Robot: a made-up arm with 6 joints. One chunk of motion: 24 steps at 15 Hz.
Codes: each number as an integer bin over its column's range. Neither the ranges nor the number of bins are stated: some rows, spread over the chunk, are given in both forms.
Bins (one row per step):
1: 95 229 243 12 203 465
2: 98 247 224 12 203 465
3: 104 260 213 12 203 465
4: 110 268 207 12 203 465
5: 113 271 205 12 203 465
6: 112 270 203 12 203 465
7: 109 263 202 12 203 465
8: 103 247 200 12 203 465
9: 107 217 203 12 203 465
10: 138 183 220 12 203 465
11: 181 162 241 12 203 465
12: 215 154 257 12 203 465
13: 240 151 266 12 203 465
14: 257 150 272 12 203 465
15: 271 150 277 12 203 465
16: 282 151 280 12 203 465
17: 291 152 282 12 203 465
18: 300 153 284 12 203 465
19: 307 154 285 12 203 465
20: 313 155 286 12 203 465
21: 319 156 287 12 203 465
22: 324 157 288 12 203 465
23: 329 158 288 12 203 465
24: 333 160 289 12 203 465
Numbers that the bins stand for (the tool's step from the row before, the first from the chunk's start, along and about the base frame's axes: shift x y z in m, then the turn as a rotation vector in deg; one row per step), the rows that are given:
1: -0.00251 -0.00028 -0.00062 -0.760 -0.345 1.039
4: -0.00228 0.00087 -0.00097 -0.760 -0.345 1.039
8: -0.00239 0.00025 -0.00104 -0.760 -0.345 1.039
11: -0.00117 -0.00224 -0.00064 -0.760 -0.345 1.039
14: 0.00002 -0.00260 -0.00034 -0.760 -0.345 1.039
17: 0.00056 -0.00254 -0.00024 -0.760 -0.345 1.039
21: 0.00099 -0.00242 -0.00019 -0.760 -0.345 1.039
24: 0.00121 -0.00230 -0.00017 -0.760 -0.345 1.039
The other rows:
2: -0.00247 0.00025 -0.00081 -0.760 -0.345 1.039
3: -0.00237 0.00063 -0.00092 -0.760 -0.345 1.039
5: -0.00223 0.00095 -0.00099 -0.760 -0.345 1.039
6: -0.00225 0.00093 -0.00101 -0.760 -0.345 1.039
7: -0.00229 0.00072 -0.00102 -0.760 -0.345 1.039
9: -0.00232 -0.00063 -0.00101 -0.760 -0.345 1.039
10: -0.00184 -0.00163 -0.00085 -0.760 -0.345 1.039
12: -0.00063 -0.00248 -0.00049 -0.760 -0.345 1.039
13: -0.00024 -0.00257 -0.00040 -0.760 -0.345 1.039
15: 0.00024 -0.00260 -0.00029 -0.760 -0.345 1.039
16: 0.00041 -0.00257 -0.00026 -0.760 -0.345 1.039
18: 0.00070 -0.00251 -0.00022 -0.760 -0.345 1.039
19: 0.00081 -0.00248 -0.00021 -0.760 -0.345 1.039
20: 0.00090 -0.00245 -0.00020 -0.760 -0.345 1.039
22: 0.00107 -0.00239 -0.00018 -0.760 -0.345 1.039
23: 0.00115 -0.00236 -0.00018 -0.760 -0.345 1.039

